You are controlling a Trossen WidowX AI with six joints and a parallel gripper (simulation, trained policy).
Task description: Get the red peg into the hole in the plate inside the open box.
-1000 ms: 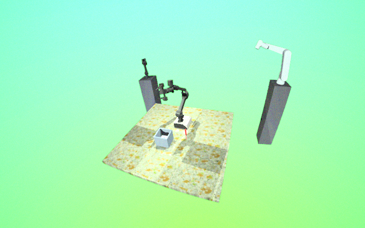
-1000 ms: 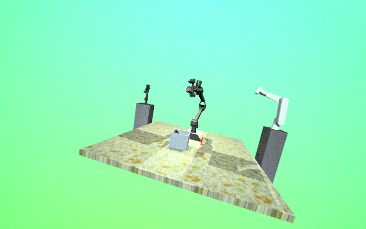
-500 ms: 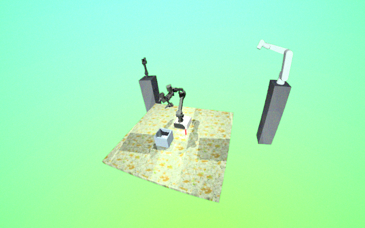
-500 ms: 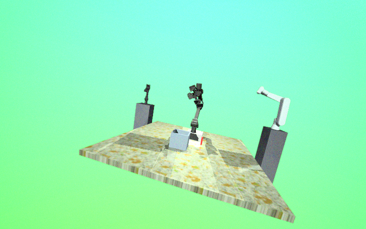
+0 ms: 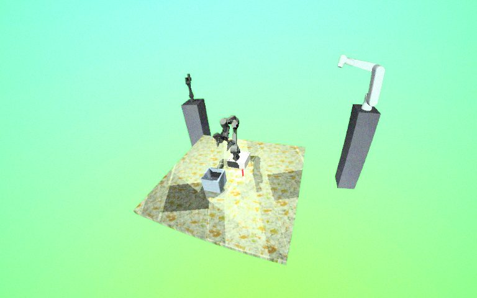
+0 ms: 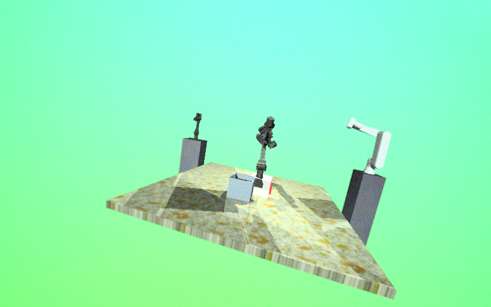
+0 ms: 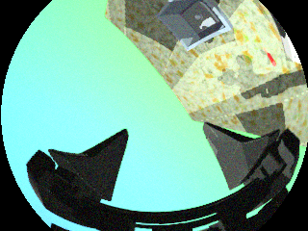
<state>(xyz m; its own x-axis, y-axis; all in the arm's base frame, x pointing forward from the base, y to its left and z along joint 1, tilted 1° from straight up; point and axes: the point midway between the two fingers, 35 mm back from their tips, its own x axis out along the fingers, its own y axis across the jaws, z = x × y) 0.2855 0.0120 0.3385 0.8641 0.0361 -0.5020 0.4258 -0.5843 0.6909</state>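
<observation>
Now: gripper tip 35 cm above the thin red peg, 14 cm past it and 10 cm to the right of it.
</observation>
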